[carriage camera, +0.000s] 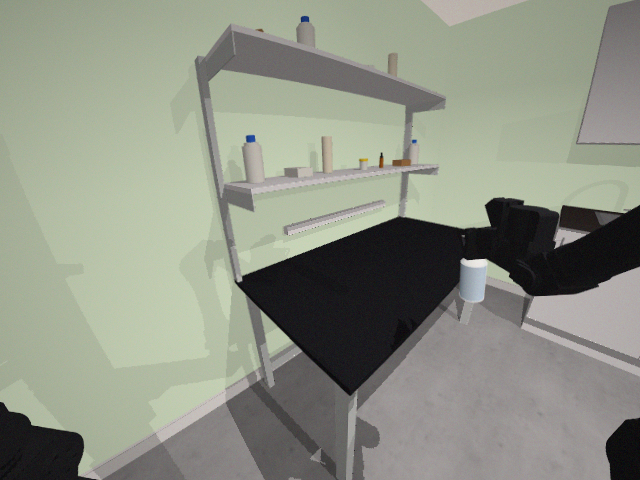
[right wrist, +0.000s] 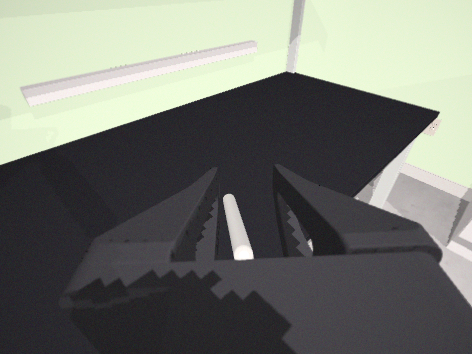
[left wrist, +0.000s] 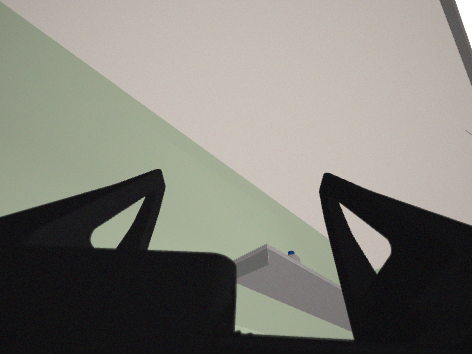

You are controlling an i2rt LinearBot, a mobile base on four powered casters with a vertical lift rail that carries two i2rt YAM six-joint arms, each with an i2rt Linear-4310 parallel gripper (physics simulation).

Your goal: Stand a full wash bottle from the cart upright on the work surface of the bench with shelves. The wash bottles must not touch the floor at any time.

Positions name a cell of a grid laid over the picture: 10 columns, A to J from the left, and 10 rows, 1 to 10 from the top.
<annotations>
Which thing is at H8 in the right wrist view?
My right gripper.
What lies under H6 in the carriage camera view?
My right gripper.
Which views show my left gripper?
The left wrist view only.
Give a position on a bench with shelves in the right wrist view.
H4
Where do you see a bench with shelves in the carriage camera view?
At F7
</annotations>
